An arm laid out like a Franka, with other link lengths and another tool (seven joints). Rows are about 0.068 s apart.
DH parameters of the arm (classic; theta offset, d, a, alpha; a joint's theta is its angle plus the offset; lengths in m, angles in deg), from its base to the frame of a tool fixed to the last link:
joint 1: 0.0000 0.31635 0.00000 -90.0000
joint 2: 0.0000 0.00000 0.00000 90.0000
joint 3: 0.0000 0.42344 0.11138 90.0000
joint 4: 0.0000 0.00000 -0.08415 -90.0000
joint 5: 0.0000 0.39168 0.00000 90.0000
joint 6: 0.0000 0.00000 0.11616 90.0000
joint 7: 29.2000 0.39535 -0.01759 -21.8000
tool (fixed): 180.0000 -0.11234 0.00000 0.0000
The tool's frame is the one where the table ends.
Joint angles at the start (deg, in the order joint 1, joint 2, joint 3, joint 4, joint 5, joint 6, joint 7):
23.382 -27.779 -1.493 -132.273 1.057 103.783 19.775
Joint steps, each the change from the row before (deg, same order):
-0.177 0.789 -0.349 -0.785 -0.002 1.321 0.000
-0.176 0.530 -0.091 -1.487 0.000 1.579 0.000
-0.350 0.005 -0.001 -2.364 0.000 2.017 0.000
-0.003 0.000 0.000 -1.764 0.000 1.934 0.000
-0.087 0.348 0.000 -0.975 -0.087 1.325 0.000
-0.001 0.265 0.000 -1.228 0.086 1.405 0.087
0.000 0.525 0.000 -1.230 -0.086 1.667 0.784
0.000 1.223 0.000 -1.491 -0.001 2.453 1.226
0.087 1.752 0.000 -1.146 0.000 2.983 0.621
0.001 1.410 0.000 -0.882 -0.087 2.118 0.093
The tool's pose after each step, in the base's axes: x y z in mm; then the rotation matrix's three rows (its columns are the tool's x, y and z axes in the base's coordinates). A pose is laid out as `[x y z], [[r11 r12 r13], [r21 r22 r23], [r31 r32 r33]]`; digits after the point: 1 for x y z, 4 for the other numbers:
[391.5 201.6 424.7], [[-0.8850 0.4212 -0.1983], [0.4642 0.8309 -0.3067], [0.0356 -0.3635 -0.9309]]
[392.9 200.0 410.5], [[-0.8824 0.4227 -0.2066], [0.4687 0.8279 -0.3080], [0.0408 -0.3686 -0.9287]]
[390.5 196.3 393.3], [[-0.8790 0.4261 -0.2139], [0.4747 0.8242 -0.3088], [0.0447 -0.3730 -0.9267]]
[389.5 196.0 381.5], [[-0.8788 0.4277 -0.2115], [0.4753 0.8242 -0.3079], [0.0426 -0.3711 -0.9276]]
[390.7 195.4 372.8], [[-0.8782 0.4291 -0.2113], [0.4766 0.8230 -0.3091], [0.0412 -0.3722 -0.9273]]
[390.1 195.5 362.9], [[-0.8769 0.4306 -0.2138], [0.4788 0.8220 -0.3082], [0.0430 -0.3727 -0.9270]]
[391.3 195.3 351.4], [[-0.8702 0.4413 -0.2189], [0.4908 0.8151 -0.3079], [0.0426 -0.3754 -0.9259]]
[394.8 196.1 334.1], [[-0.8589 0.4577 -0.2297], [0.5102 0.8038 -0.3061], [0.0445 -0.3801 -0.9239]]
[401.8 199.0 317.0], [[-0.8536 0.4668 -0.2313], [0.5192 0.7984 -0.3048], [0.0424 -0.3803 -0.9239]]
[405.7 200.0 302.9], [[-0.8527 0.4672 -0.2336], [0.5207 0.7964 -0.3076], [0.0424 -0.3839 -0.9224]]

